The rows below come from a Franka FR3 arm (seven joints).
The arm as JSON. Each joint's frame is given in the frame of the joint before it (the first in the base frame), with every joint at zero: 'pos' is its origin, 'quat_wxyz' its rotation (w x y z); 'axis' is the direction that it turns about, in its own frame. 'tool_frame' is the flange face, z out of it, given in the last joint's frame.
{
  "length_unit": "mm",
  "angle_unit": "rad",
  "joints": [
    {
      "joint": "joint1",
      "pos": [
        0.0,
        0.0,
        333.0
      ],
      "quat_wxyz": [
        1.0,
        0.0,
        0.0,
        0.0
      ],
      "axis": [
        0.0,
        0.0,
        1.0
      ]
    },
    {
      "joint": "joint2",
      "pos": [
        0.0,
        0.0,
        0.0
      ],
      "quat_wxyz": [
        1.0,
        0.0,
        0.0,
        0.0
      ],
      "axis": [
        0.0,
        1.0,
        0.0
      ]
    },
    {
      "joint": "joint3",
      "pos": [
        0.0,
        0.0,
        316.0
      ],
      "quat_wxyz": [
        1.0,
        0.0,
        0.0,
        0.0
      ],
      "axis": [
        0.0,
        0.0,
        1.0
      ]
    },
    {
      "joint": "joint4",
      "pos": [
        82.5,
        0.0,
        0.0
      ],
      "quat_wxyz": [
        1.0,
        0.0,
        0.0,
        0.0
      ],
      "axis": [
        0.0,
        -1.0,
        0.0
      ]
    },
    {
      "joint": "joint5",
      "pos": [
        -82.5,
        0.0,
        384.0
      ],
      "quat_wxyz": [
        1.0,
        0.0,
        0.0,
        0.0
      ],
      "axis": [
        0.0,
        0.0,
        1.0
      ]
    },
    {
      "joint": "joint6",
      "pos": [
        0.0,
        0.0,
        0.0
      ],
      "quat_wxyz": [
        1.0,
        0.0,
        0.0,
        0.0
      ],
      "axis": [
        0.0,
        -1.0,
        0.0
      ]
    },
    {
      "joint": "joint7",
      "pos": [
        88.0,
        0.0,
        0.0
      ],
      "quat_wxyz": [
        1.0,
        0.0,
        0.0,
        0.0
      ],
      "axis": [
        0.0,
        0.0,
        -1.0
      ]
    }
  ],
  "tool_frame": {
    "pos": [
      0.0,
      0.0,
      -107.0
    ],
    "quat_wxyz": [
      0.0,
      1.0,
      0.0,
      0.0
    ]
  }
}
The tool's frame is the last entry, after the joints.
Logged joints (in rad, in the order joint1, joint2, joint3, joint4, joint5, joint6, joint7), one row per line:
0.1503 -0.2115 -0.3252 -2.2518 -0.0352 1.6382 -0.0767
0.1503 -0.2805 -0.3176 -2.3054 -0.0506 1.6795 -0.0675
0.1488 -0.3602 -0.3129 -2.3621 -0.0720 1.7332 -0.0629
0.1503 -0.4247 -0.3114 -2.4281 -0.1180 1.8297 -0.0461
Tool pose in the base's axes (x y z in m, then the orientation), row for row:
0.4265 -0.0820 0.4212 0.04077 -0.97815 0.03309 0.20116
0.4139 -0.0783 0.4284 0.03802 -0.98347 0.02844 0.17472
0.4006 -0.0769 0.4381 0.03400 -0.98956 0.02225 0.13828
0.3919 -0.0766 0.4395 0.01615 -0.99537 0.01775 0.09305
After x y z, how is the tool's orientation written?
As a quaternion, w x y z.
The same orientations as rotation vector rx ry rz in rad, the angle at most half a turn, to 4 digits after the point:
-2.9957 0.1013 0.6161
-3.0171 0.0872 0.5360
-3.0432 0.0684 0.4253
-3.0953 0.0552 0.2894

